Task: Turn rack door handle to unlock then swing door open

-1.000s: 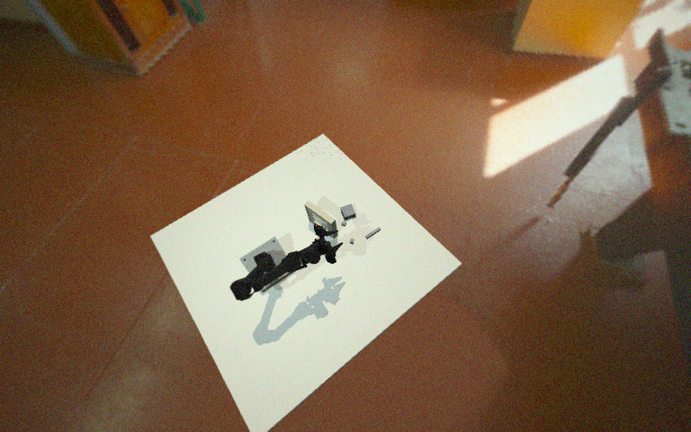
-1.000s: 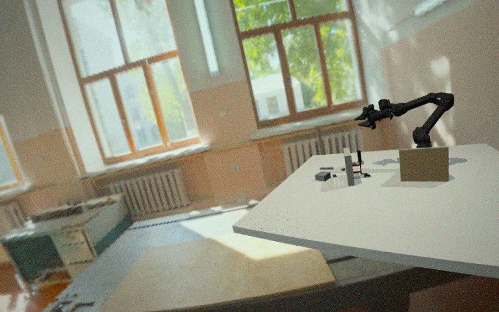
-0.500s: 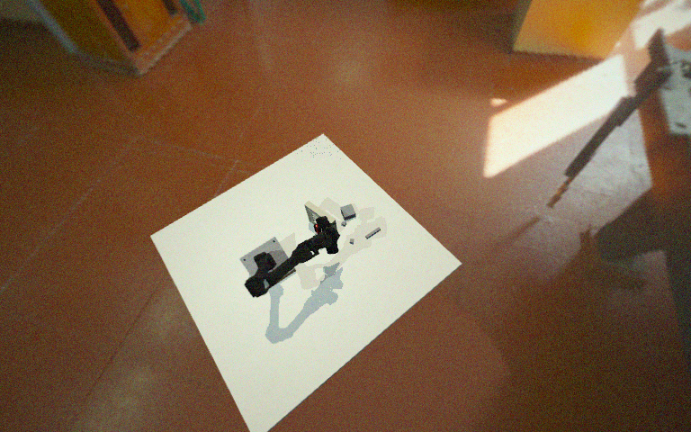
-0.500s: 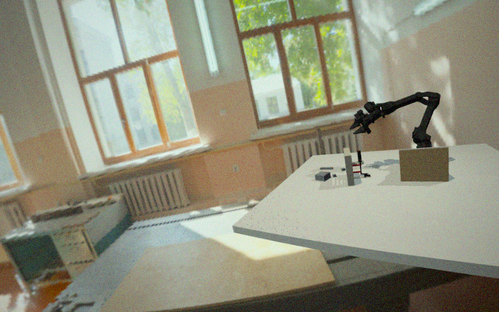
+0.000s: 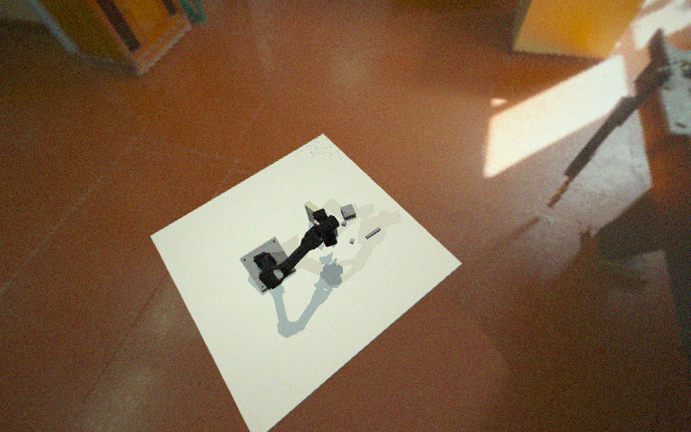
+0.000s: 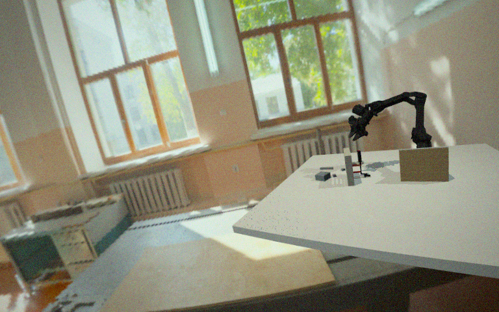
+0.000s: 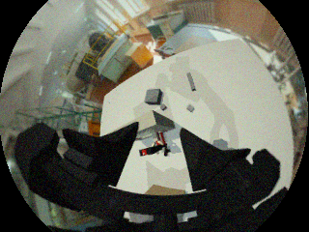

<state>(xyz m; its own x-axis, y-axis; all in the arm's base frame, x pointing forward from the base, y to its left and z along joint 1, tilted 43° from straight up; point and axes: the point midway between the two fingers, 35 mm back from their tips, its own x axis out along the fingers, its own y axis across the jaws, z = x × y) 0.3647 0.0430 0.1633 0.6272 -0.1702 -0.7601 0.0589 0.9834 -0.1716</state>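
My gripper tip is 13 cm above the red handle, 7 cm to the right of it and 6 cm past it. From my gripper tip the other things lie so: thin grey bar 22 cm below, 22 cm ahead, 6 cm to the right.
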